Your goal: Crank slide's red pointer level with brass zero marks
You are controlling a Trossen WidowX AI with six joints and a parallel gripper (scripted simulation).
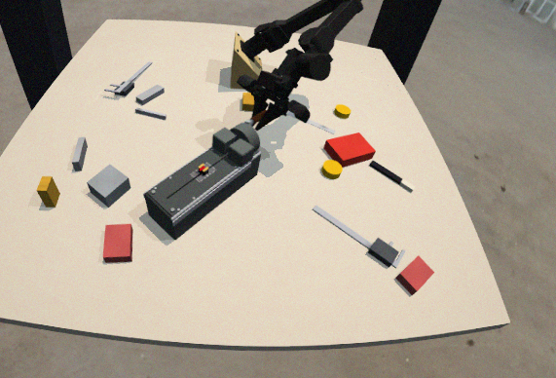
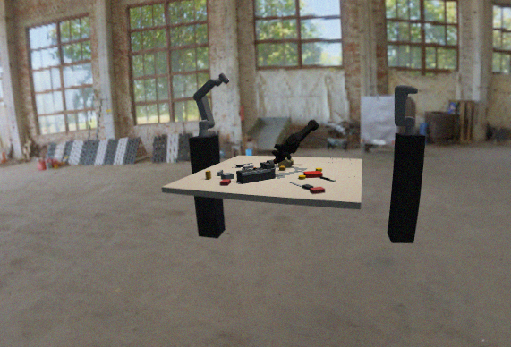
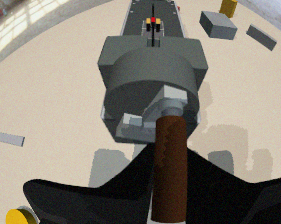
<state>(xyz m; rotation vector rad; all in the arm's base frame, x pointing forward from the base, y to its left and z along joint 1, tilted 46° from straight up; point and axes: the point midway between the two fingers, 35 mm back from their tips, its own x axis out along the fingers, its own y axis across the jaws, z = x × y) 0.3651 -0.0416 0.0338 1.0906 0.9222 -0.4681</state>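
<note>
Right now my gripper tip is 1 cm below the crank. The rest, counted from my gripper tip: brown handle: 1 cm behind, 1 cm to the left, 3 cm above; grey bar: 14 cm behind, 20 cm to the left, 9 cm below; red pointer: 12 cm ahead, 12 cm to the right, 1 cm below.
</note>
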